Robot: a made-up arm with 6 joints. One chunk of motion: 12 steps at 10 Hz.
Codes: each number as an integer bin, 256 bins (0 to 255) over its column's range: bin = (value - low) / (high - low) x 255, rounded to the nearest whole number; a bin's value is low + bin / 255 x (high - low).
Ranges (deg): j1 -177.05..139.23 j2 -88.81..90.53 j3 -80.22..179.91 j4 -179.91..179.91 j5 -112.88..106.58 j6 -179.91..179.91
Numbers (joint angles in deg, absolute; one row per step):
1: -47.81 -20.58 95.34 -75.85 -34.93 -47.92
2: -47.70 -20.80 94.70 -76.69 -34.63 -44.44
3: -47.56 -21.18 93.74 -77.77 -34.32 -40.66
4: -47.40 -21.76 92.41 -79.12 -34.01 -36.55
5: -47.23 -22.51 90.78 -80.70 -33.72 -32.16
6: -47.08 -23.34 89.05 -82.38 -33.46 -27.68
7: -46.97 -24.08 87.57 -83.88 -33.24 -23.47
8: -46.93 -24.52 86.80 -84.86 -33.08 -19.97
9: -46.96 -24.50 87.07 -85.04 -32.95 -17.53
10: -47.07 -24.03 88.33 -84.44 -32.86 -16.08
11: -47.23 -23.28 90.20 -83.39 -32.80 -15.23
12: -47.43 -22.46 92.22 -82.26 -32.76 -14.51
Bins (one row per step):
1: 104 97 172 74 91 94
2: 104 97 171 73 91 96
3: 104 96 171 72 91 99
4: 105 95 169 71 92 102
5: 105 94 168 70 92 105
6: 105 93 166 69 92 108
7: 105 92 164 68 93 111
8: 105 91 164 67 93 113
9: 105 91 164 67 93 115
10: 105 92 165 68 93 116
11: 105 93 167 68 93 117
12: 105 94 169 69 93 117

